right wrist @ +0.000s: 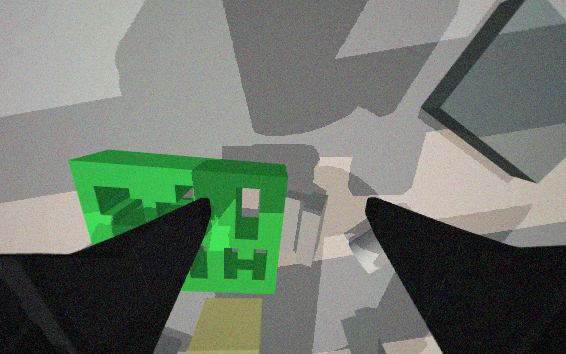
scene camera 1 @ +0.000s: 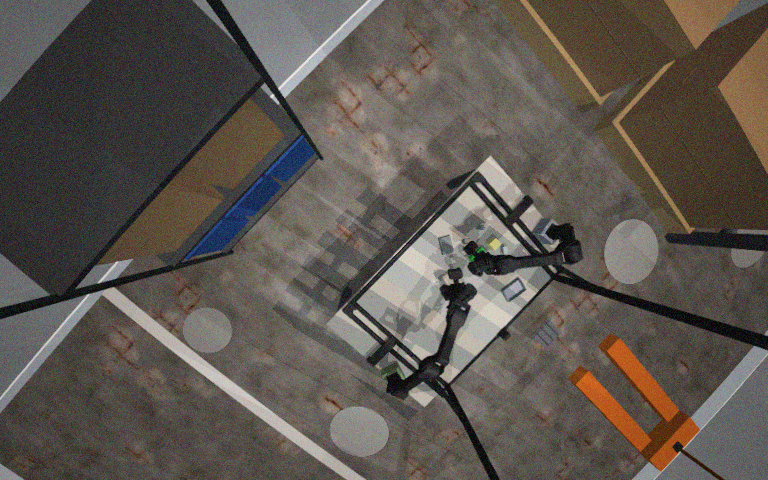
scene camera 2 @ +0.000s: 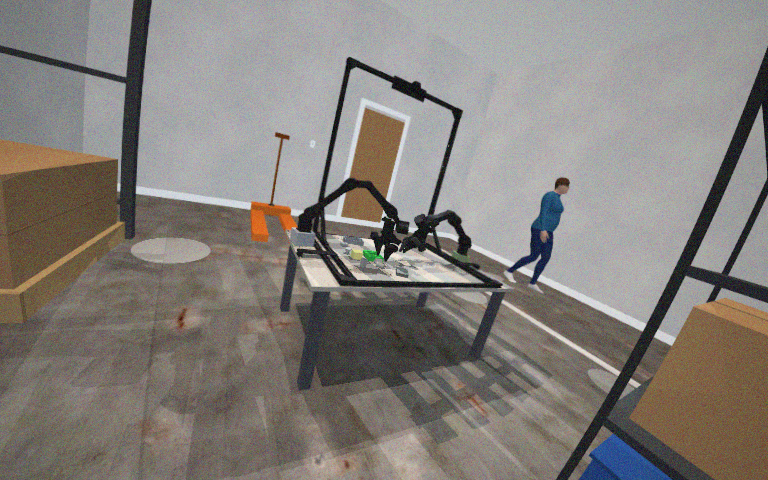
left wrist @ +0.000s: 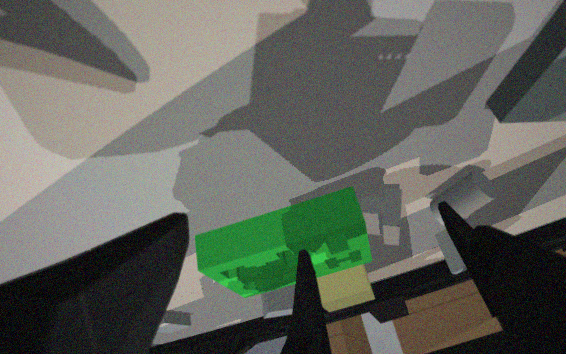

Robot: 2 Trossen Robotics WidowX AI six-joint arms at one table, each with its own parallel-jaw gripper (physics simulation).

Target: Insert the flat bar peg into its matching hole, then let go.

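The green hole board (scene camera 1: 480,249) (scene camera 2: 369,255) (left wrist: 325,220) (right wrist: 150,172) lies on the table. Its plain rectangular hole (right wrist: 247,228) shows near the right edge in the right wrist view. A pale grey slab (right wrist: 311,232), apparently the flat bar peg, lies close beside that edge. My right gripper (scene camera 2: 386,254) (left wrist: 370,228) (right wrist: 289,205) is open and empty, low over the board's edge; in its wrist view the slab shows between the fingertips, ungripped. My left gripper (scene camera 2: 404,247) (left wrist: 331,233) is open and empty, off to one side. Its fingers are hidden in scene camera 1.
A yellow block (scene camera 1: 493,243) (left wrist: 346,287) (right wrist: 230,325) stands near the board. A curved grey piece (left wrist: 462,197) (right wrist: 367,252) lies to the right in the wrist views. A dark-edged tile (scene camera 1: 445,244) (left wrist: 540,95) (right wrist: 510,90) lies farther off. The two arms' grippers are close together.
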